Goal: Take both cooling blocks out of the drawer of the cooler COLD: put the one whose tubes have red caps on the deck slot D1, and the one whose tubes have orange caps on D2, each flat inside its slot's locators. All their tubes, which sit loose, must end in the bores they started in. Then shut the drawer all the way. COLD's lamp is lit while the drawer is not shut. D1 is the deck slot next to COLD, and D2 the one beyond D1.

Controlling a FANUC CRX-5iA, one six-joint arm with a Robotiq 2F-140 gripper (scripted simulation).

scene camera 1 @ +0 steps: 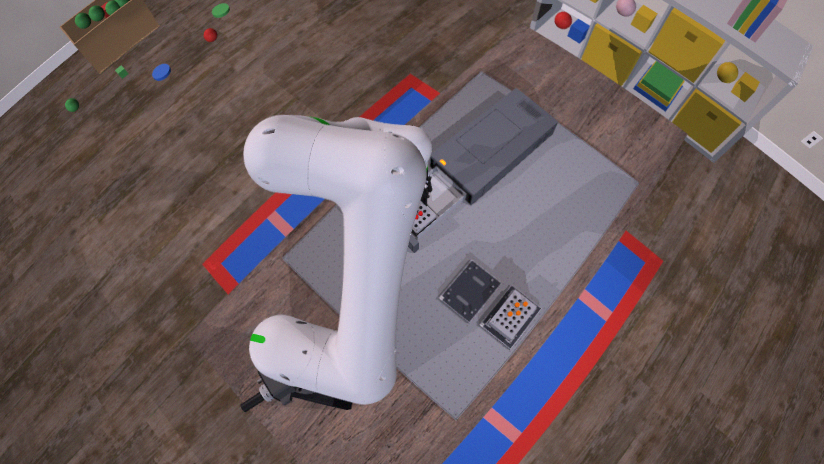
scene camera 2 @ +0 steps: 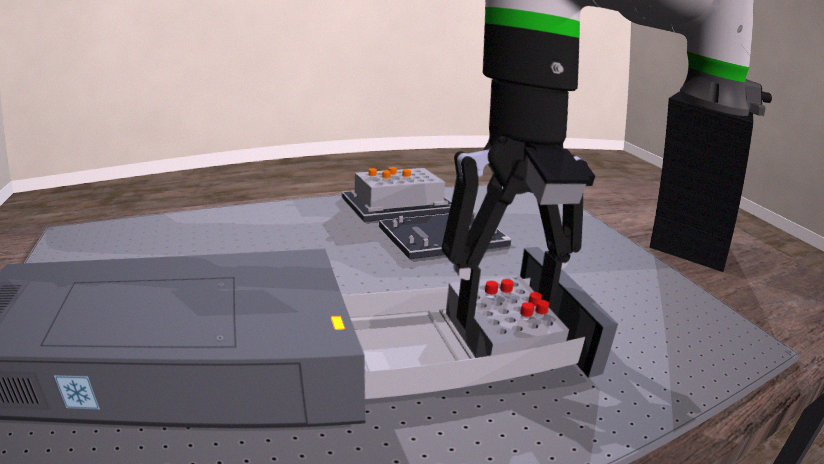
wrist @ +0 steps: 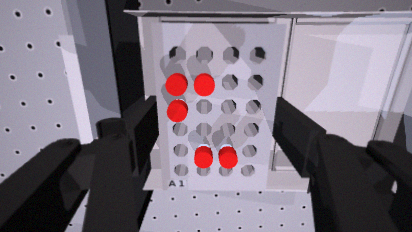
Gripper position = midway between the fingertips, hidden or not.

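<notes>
Scene camera 2 has my gripper (scene camera 2: 506, 317), plus a cooler COLD (scene camera 2: 244, 340). Scene camera 1, cooler COLD (scene camera 1: 476, 158) visible. Wrist view, my gripper (wrist: 215, 112) visible.
</notes>
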